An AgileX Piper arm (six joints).
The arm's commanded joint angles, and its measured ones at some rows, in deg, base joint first. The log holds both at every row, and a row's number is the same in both.
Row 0, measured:
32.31 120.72 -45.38 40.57 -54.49 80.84
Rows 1 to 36, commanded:
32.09 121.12 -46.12 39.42 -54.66 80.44
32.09 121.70 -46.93 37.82 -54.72 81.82
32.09 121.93 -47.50 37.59 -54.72 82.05
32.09 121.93 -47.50 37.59 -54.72 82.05
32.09 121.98 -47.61 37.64 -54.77 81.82
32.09 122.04 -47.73 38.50 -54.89 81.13
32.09 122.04 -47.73 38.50 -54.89 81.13
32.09 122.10 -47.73 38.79 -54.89 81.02
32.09 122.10 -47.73 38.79 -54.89 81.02
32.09 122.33 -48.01 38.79 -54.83 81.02
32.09 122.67 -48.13 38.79 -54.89 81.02
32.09 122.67 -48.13 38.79 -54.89 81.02
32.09 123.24 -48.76 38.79 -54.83 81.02
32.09 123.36 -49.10 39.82 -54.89 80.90
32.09 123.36 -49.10 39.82 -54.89 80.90
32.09 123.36 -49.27 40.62 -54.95 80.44
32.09 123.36 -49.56 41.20 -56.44 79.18
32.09 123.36 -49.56 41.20 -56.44 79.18
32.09 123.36 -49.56 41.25 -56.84 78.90
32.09 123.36 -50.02 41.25 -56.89 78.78
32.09 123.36 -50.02 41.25 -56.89 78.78
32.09 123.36 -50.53 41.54 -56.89 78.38
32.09 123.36 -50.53 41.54 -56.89 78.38
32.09 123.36 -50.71 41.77 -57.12 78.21
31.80 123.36 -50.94 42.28 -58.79 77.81
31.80 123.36 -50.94 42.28 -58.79 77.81
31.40 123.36 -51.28 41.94 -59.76 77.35
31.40 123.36 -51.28 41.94 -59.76 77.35
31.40 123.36 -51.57 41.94 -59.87 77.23
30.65 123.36 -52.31 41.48 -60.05 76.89
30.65 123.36 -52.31 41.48 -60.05 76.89
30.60 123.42 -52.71 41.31 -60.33 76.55
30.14 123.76 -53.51 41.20 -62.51 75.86
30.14 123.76 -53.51 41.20 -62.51 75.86
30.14 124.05 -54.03 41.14 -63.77 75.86
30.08 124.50 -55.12 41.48 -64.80 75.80
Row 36, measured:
31.80 124.39 -51.11 42.63 -54.55 76.60
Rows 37 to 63, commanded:
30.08 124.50 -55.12 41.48 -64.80 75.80
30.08 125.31 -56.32 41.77 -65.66 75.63
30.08 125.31 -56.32 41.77 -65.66 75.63
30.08 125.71 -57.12 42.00 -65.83 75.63
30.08 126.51 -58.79 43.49 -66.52 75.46
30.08 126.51 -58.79 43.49 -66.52 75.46
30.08 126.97 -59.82 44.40 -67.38 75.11
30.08 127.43 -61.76 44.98 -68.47 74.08
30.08 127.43 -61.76 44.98 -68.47 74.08
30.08 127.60 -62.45 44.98 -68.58 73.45
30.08 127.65 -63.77 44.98 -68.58 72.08
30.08 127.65 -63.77 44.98 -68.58 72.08
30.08 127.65 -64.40 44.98 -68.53 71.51
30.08 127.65 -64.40 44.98 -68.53 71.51
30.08 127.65 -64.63 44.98 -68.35 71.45
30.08 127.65 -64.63 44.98 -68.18 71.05
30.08 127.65 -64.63 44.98 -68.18 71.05
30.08 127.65 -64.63 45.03 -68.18 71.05
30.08 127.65 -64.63 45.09 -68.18 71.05
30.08 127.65 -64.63 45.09 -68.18 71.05
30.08 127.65 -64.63 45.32 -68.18 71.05
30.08 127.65 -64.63 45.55 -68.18 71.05
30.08 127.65 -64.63 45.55 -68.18 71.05
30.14 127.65 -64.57 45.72 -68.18 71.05
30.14 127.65 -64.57 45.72 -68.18 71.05
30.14 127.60 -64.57 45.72 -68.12 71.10
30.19 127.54 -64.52 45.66 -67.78 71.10
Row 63, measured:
33.92 127.37 -58.04 56.15 -53.63 71.10
